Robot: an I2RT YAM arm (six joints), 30 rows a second.
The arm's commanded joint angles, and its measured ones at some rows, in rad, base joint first. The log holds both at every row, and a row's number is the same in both.
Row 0, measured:
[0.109 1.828 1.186 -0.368 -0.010 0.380]
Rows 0 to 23, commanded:
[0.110 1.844 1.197 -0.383 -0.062 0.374]
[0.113 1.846 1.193 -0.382 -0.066 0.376]
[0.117 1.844 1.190 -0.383 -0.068 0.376]
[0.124 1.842 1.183 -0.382 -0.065 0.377]
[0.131 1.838 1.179 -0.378 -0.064 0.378]
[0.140 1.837 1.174 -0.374 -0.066 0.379]
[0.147 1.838 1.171 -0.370 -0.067 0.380]
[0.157 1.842 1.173 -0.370 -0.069 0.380]
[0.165 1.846 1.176 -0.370 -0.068 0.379]
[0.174 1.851 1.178 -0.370 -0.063 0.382]
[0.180 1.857 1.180 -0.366 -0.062 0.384]
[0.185 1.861 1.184 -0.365 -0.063 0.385]
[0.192 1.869 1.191 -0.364 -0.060 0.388]
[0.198 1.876 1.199 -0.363 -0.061 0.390]
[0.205 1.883 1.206 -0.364 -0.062 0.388]
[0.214 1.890 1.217 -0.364 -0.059 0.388]
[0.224 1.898 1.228 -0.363 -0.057 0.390]
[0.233 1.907 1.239 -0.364 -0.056 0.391]
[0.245 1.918 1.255 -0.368 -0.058 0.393]
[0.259 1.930 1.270 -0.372 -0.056 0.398]
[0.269 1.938 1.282 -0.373 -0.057 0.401]
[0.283 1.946 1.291 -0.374 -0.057 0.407]
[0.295 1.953 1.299 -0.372 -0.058 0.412]
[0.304 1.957 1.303 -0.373 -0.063 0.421]
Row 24, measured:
[0.267 1.934 1.279 -0.359 -0.039 0.395]
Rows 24 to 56, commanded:
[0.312 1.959 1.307 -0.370 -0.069 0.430]
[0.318 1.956 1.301 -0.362 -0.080 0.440]
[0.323 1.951 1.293 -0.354 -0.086 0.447]
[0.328 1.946 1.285 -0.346 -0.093 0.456]
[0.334 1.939 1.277 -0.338 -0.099 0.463]
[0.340 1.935 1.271 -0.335 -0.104 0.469]
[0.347 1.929 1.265 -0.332 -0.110 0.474]
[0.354 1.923 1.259 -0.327 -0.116 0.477]
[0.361 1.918 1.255 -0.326 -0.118 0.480]
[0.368 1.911 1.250 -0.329 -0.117 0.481]
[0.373 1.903 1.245 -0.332 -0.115 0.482]
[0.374 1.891 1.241 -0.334 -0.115 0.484]
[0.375 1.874 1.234 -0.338 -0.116 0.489]
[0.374 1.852 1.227 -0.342 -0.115 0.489]
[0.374 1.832 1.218 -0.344 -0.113 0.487]
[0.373 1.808 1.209 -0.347 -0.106 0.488]
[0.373 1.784 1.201 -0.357 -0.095 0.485]
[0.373 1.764 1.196 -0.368 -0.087 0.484]
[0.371 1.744 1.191 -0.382 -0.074 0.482]
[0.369 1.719 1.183 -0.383 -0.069 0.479]
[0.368 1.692 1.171 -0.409 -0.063 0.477]
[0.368 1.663 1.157 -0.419 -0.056 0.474]
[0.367 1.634 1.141 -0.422 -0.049 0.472]
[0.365 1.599 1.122 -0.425 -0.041 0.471]
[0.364 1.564 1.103 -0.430 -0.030 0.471]
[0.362 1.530 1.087 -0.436 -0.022 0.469]
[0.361 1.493 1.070 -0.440 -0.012 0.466]
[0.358 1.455 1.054 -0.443 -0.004 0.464]
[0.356 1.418 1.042 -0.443 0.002 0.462]
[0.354 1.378 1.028 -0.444 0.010 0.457]
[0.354 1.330 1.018 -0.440 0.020 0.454]
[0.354 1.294 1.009 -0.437 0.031 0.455]
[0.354 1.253 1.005 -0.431 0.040 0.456]
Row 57, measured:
[0.356 1.337 1.019 -0.422 -0.010 0.467]
